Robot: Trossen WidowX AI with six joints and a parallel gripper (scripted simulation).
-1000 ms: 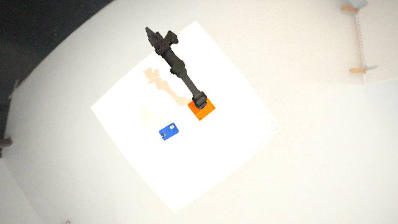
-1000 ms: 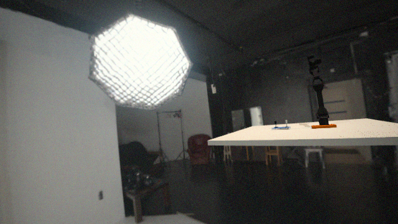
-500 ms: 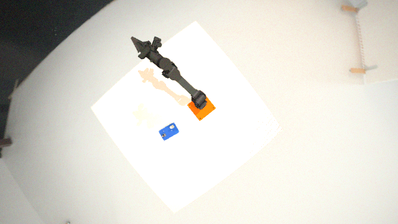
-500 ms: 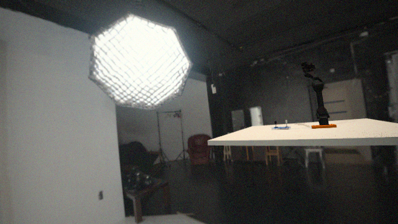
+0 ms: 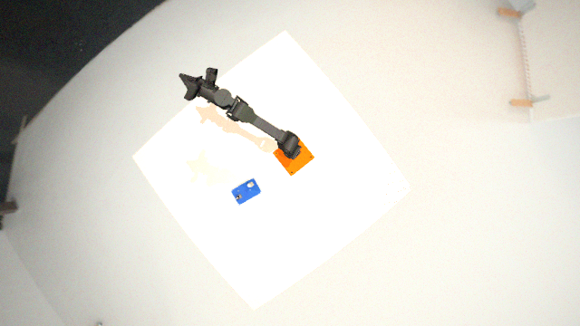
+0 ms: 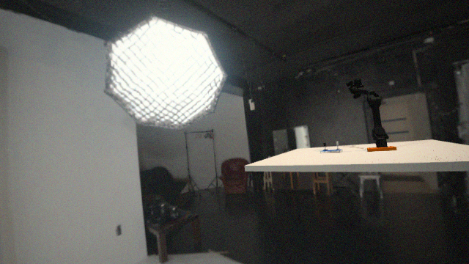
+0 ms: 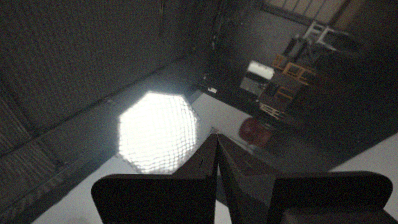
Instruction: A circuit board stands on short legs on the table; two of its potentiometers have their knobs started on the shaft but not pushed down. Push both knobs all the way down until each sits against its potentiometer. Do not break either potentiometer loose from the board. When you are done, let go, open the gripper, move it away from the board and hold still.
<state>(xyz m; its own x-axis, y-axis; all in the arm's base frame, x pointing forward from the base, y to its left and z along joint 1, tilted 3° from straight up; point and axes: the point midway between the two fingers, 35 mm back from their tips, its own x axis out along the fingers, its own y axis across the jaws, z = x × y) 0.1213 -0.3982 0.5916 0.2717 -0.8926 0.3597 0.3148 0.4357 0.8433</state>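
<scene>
The pale grey knob lies 520 mm below my gripper tip, 430 mm to the left of it and 170 mm ahead of it. Round my gripper tip: grey potentiometer (540 mm below, 440 mm to the left, 270 mm ahead).
</scene>
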